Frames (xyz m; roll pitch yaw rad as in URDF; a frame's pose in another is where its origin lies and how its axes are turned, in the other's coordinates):
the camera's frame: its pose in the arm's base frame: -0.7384 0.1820 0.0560 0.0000 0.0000 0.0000
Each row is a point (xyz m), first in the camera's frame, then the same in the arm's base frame.
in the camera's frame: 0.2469 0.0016 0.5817
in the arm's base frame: -0.4915 0.1836 0.6377
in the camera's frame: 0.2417 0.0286 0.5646
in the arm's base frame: -0.4967 0.2106 0.6206
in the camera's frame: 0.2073 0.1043 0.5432
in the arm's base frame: -0.5311 0.2863 0.5992
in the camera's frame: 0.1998 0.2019 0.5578
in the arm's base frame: -0.5386 0.3839 0.6138
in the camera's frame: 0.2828 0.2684 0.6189
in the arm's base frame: -0.4556 0.4504 0.6749
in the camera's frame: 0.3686 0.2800 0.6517
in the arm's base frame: -0.3698 0.4620 0.7077
